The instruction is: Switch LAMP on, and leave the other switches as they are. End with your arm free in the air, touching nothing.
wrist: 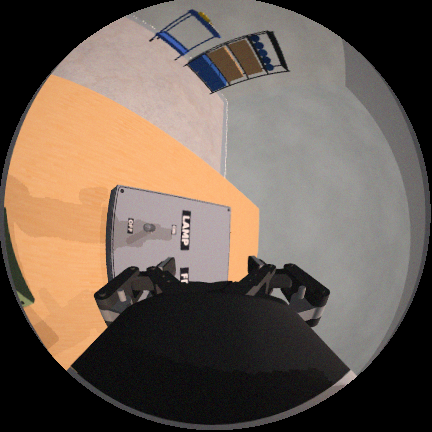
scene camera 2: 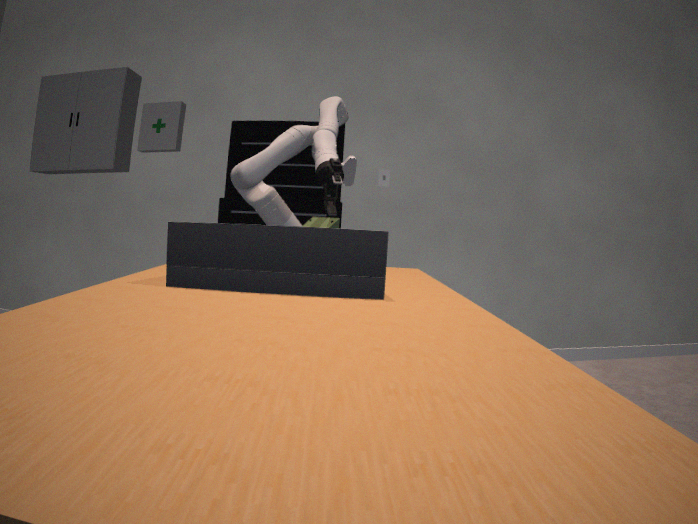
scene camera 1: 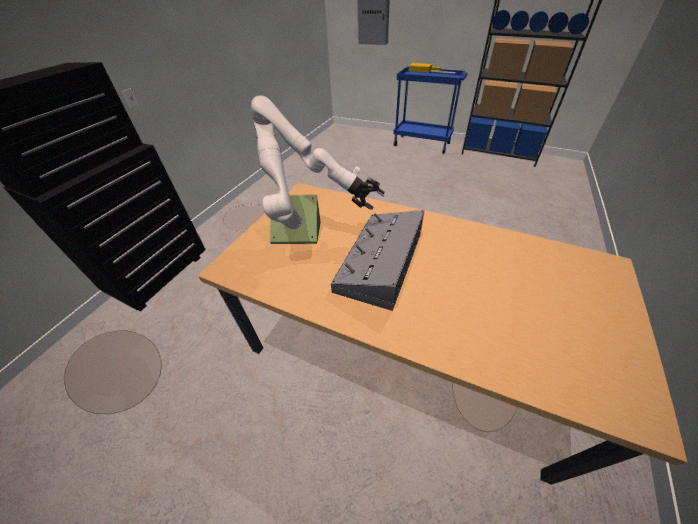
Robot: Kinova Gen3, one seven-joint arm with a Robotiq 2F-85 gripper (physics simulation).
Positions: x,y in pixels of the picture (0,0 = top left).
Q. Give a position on a grey sloped switch panel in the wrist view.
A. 195,232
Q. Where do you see a grey sloped switch panel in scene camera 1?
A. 378,273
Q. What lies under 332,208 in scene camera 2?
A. My gripper.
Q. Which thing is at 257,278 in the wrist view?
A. My gripper.
